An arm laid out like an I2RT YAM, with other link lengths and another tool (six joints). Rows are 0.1 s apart.
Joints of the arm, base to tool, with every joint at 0 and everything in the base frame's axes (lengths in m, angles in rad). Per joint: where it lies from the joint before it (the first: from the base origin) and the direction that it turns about. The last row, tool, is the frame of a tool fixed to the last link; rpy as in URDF.
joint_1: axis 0 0 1 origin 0 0 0.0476
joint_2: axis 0 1 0 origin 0.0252 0.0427 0.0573
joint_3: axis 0 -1 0 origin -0.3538 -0.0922 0
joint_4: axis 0 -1 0 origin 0.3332 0.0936 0.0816
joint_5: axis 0 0 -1 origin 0.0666 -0.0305 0.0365
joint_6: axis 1 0 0 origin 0.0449 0 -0.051
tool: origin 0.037 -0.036 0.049 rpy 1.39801 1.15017 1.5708
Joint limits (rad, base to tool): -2.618..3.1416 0..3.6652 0..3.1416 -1.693..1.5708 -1.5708..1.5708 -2.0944..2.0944
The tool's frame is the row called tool.
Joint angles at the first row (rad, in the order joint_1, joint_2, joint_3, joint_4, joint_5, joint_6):
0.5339 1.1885 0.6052 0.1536 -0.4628 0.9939
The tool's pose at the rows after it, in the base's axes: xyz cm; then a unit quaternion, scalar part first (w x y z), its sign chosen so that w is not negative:
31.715 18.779 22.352 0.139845 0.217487 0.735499 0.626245
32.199 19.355 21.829 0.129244 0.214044 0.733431 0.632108
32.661 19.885 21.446 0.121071 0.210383 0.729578 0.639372
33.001 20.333 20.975 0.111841 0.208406 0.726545 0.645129
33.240 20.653 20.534 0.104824 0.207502 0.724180 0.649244
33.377 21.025 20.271 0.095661 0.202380 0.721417 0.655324
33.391 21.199 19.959 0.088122 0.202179 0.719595 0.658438
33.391 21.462 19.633 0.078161 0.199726 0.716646 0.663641
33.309 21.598 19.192 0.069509 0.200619 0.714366 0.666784
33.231 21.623 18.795 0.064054 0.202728 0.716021 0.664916
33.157 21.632 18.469 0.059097 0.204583 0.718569 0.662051
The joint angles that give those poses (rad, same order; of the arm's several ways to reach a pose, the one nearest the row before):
0.5338 1.2233 0.5928 0.2278 -0.5061 1.0176
0.5338 1.2546 0.5957 0.2615 -0.5302 1.0270
0.5338 1.2824 0.5982 0.2990 -0.5515 1.0385
0.5338 1.3072 0.5985 0.3315 -0.5718 1.0512
0.5338 1.3268 0.5971 0.3586 -0.5863 1.0618
0.5340 1.3415 0.5959 0.3837 -0.6096 1.0701
0.5338 1.3504 0.5924 0.3997 -0.6238 1.0807
0.5338 1.3610 0.5876 0.4230 -0.6451 1.0937
0.5338 1.3697 0.5797 0.4437 -0.6597 1.1081
0.5339 1.3756 0.5760 0.4437 -0.6653 1.1106
0.5338 1.3801 0.5745 0.4370 -0.6701 1.1098

